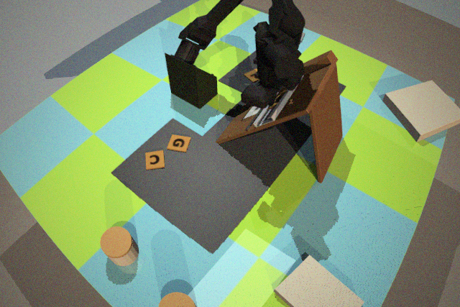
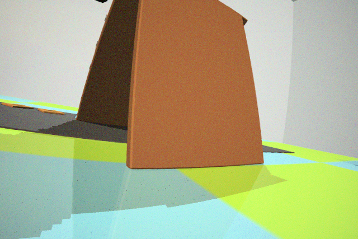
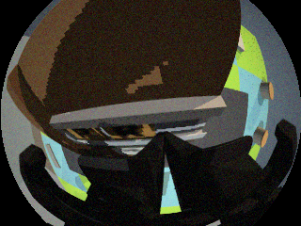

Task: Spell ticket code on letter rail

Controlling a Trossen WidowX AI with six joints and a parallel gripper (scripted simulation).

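Now: gripper tip 90 mm above the white ticket, 70 mm past it and 50 mm to the right of it. Round my gripper tip: dark mat 170 mm below, 140 mm behind, 20 mm to the left; then grey slab 560 mm to the left, 320 mm behind, 170 mm below.
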